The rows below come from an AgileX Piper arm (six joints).
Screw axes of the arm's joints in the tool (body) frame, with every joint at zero. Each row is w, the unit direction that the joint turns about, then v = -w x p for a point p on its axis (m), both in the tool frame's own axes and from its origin. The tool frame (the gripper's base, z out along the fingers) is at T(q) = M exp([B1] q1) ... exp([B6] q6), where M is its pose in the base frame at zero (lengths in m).
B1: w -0.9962 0 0.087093 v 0 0.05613 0
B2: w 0 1 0 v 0.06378 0 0.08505
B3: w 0 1 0 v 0.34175 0 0.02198
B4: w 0 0 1 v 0 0 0
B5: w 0 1 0 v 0.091 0 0
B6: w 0 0 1 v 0 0 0
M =
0.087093 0 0.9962 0.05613
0 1 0 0
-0.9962 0 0.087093 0.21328
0 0 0 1
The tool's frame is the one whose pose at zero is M.
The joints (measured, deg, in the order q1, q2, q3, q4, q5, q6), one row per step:
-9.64 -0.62 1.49 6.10 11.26 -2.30
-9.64 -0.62 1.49 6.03 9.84 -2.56
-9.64 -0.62 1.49 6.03 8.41 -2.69
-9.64 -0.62 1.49 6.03 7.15 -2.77
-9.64 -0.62 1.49 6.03 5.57 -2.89
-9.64 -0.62 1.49 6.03 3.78 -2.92
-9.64 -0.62 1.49 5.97 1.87 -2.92
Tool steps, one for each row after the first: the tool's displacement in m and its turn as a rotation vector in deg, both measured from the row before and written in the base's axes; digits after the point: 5 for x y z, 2 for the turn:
0.00021 -0.00029 0.00223 -0.55 -1.34 -0.13
0.00016 -0.00027 0.00225 -0.36 -1.38 -0.14
0.00009 -0.00023 0.00199 -0.28 -1.22 -0.13
0.00005 -0.00027 0.00249 -0.37 -1.53 -0.16
-0.00002 -0.00030 0.00283 -0.31 -1.75 -0.19
-0.00012 -0.00031 0.00302 -0.36 -1.87 -0.20

